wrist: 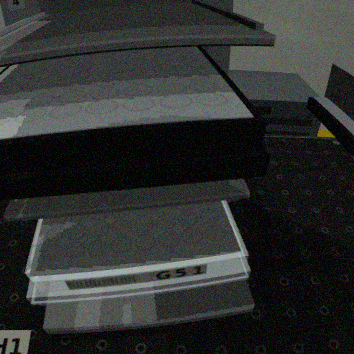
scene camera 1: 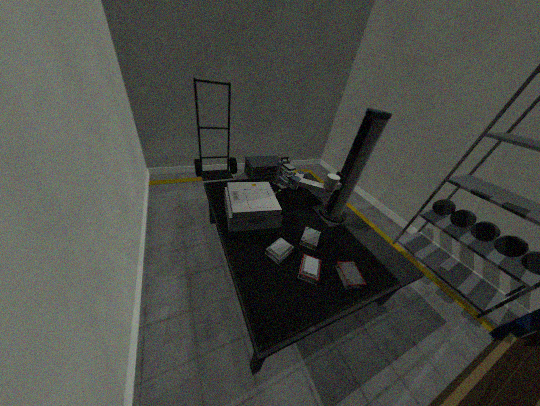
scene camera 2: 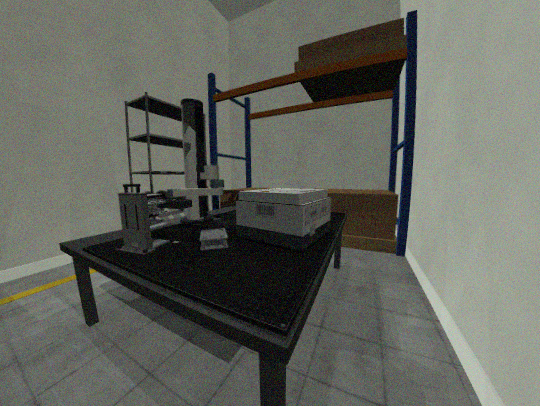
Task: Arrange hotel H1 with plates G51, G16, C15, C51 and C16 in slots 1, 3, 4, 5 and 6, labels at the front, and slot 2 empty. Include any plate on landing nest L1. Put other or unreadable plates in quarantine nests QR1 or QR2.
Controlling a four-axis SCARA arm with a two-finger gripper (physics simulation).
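Seen in the pictures: gripper, between the fingertips: (wrist: 161,84); arm's base, origin of its link: (scene camera 1: 332,213) (scene camera 2: 197,220).
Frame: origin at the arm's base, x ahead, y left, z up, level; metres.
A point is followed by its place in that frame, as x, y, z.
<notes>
Hotel H1 (scene camera 1: 286,169) (scene camera 2: 134,220) @(0.287, -0.609, 0.150) stands at the table's far end. In the wrist view, plate G51 (wrist: 137,275) @(0.240, -0.458, 0.109) lies in the lowest visible position, label toward the camera. Above it is a bare shelf (wrist: 127,199) @(0.245, -0.480, 0.125), then a plate (wrist: 130,107) @(0.237, -0.467, 0.168) with a black, shadowed front whose label is unreadable. I cannot tell its slot number. Another shelf (wrist: 150,39) @(0.233, -0.479, 0.181) is above. My gripper (scene camera 2: 162,202) is open beside the hotel; its fingertips are unclear. Pale plates or nests (scene camera 1: 279,249) @(0.725, 0.282, 0.077) (scene camera 1: 310,237) @(0.440, 0.241, 0.063) and a red-edged nest (scene camera 1: 310,268) @(0.602, 0.472, 0.077) with a pale top stand nearer. Another red-edged nest (scene camera 1: 351,274) @(0.358, 0.588, 0.062) looks grey.
A white boxy device (scene camera 1: 253,200) @(0.809, -0.042, 0.259) (scene camera 2: 282,212) @(0.852, -0.300, 0.176) stands beside the hotel area. The arm's dark column (scene camera 1: 357,160) @(0.057, 0.048, 0.571) (scene camera 2: 194,155) @(0.058, -0.047, 0.496) rises from the table. A hand truck (scene camera 1: 229,107) and a grey box (scene camera 1: 261,166) are behind the table. A shelf rack (scene camera 1: 467,159) stands to the right.
</notes>
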